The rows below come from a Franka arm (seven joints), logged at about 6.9 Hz.
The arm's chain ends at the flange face. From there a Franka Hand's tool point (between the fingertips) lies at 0.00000 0.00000 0.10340 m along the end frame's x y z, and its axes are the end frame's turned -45 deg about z.
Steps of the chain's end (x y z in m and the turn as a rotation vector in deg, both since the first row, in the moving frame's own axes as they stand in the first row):
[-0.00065 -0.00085 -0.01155 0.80 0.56 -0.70]
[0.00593 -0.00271 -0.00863 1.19 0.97 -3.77]
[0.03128 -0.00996 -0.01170 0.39 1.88 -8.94]
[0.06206 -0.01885 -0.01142 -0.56 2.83 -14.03]
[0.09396 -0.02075 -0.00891 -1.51 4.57 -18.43]
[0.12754 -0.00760 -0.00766 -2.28 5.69 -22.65]
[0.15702 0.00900 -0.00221 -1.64 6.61 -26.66]
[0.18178 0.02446 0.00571 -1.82 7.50 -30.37]
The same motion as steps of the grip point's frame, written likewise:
[0.00187 -0.00138 -0.01157 0.17 0.96 -0.70]
[0.00885 0.00191 -0.00867 0.16 1.53 -3.77]
[0.03219 0.01674 -0.01176 -1.05 1.61 -8.94]
[0.06061 0.03448 -0.01155 -2.40 1.61 -14.03]
[0.08618 0.05876 -0.00927 -4.30 2.16 -18.43]
[0.10177 0.09385 -0.00824 -5.64 2.41 -22.65]
[0.11317 0.12607 -0.00293 -5.83 3.51 -26.66]
[0.12121 0.15527 0.00480 -6.59 4.02 -30.37]

